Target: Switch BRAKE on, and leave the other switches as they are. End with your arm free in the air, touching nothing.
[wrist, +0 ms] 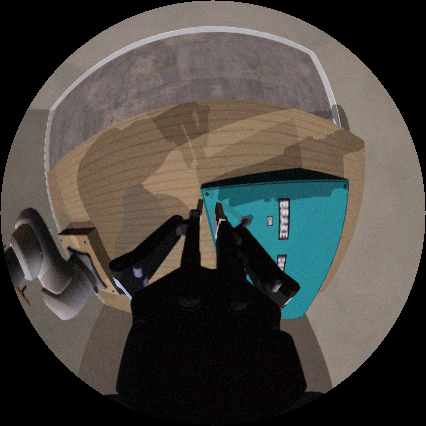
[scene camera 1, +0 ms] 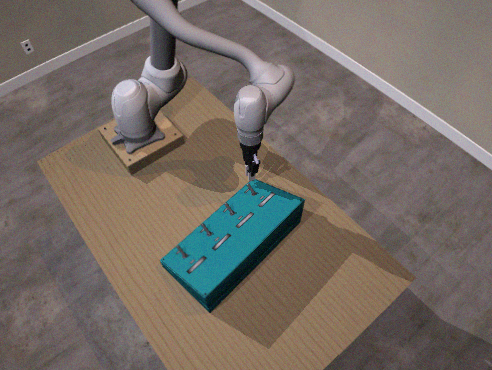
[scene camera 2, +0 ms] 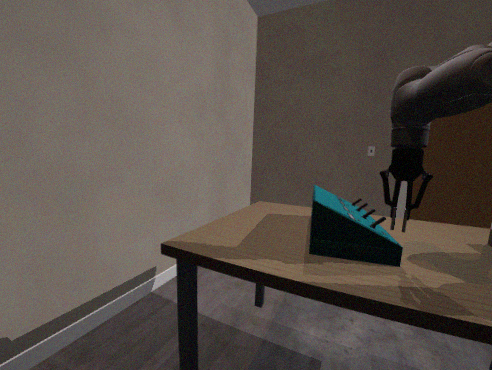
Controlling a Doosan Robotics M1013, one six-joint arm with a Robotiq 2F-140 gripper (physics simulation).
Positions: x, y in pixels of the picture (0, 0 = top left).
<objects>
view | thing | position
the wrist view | gripper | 207, 208
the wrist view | teal sloped switch box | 296, 214
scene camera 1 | teal sloped switch box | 214, 264
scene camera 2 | gripper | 397, 229
</objects>
